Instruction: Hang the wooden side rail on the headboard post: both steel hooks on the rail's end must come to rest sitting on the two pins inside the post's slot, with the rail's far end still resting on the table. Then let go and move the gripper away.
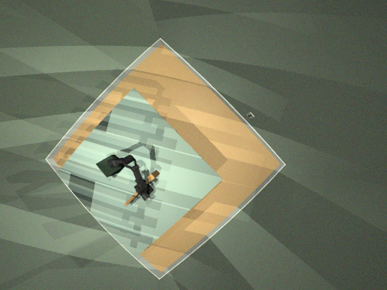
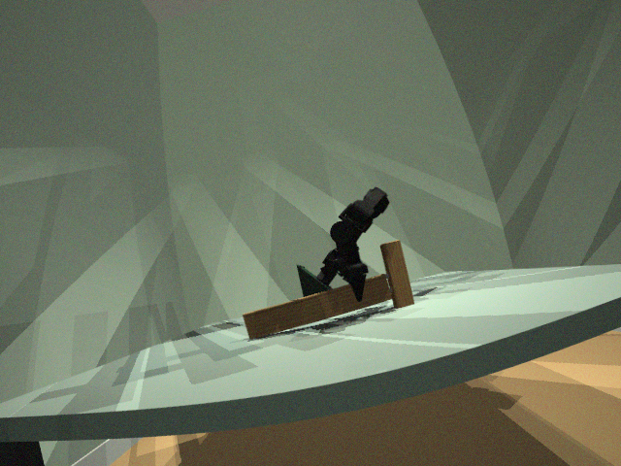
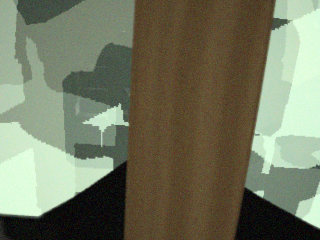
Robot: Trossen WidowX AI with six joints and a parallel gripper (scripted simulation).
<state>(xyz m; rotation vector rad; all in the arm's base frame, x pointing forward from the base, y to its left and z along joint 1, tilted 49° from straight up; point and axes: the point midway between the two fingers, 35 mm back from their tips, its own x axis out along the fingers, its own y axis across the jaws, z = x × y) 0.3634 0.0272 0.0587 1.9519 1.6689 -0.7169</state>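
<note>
My gripper tip is now 1 cm short of the headboard post, 12 cm to the right of it and 4 cm below it.
</note>
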